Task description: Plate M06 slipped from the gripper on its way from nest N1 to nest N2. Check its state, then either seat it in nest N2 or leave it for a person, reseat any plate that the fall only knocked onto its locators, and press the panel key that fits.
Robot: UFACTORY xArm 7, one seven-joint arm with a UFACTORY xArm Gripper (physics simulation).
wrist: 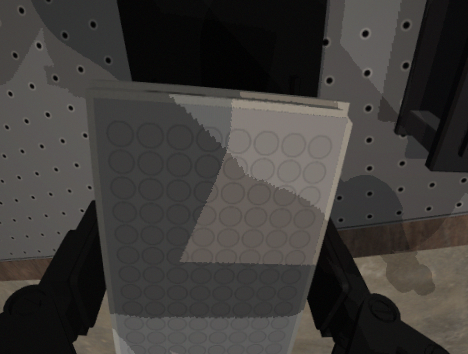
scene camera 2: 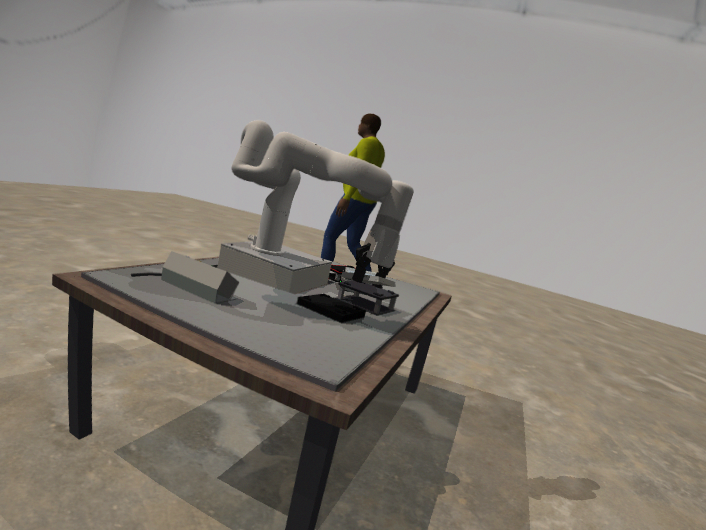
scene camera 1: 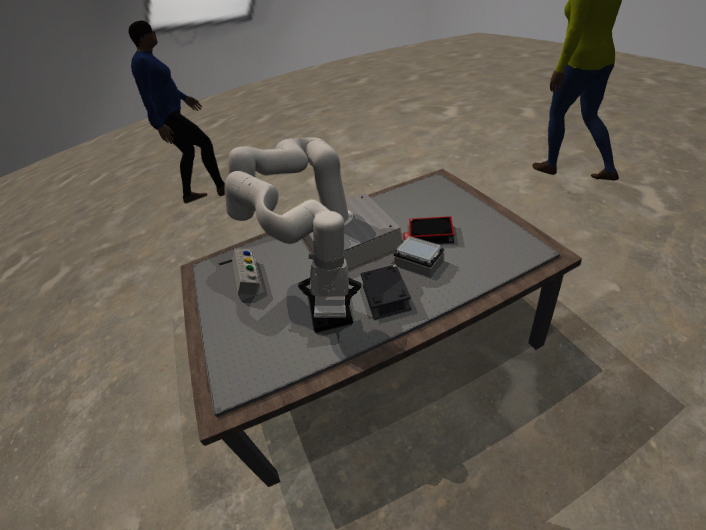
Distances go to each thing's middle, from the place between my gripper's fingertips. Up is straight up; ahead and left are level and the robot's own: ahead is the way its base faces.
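There is the well plate (wrist: 212,204), and my hand is 1 cm below it.
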